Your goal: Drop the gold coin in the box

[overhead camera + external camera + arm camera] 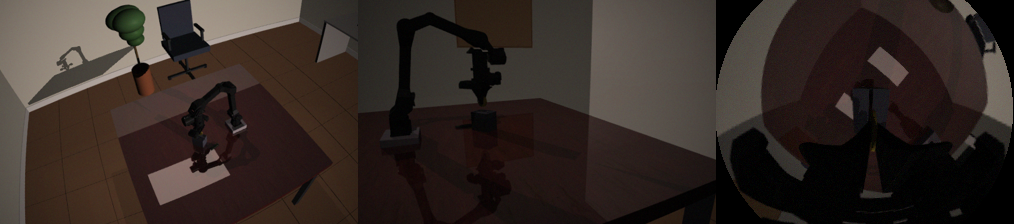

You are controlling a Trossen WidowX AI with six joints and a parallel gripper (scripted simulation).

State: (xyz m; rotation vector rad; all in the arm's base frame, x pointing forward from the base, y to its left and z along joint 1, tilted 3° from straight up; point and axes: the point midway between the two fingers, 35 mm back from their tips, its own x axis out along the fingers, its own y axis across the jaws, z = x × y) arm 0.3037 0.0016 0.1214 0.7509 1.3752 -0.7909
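My gripper tip is now 10 mm below the gold coin.
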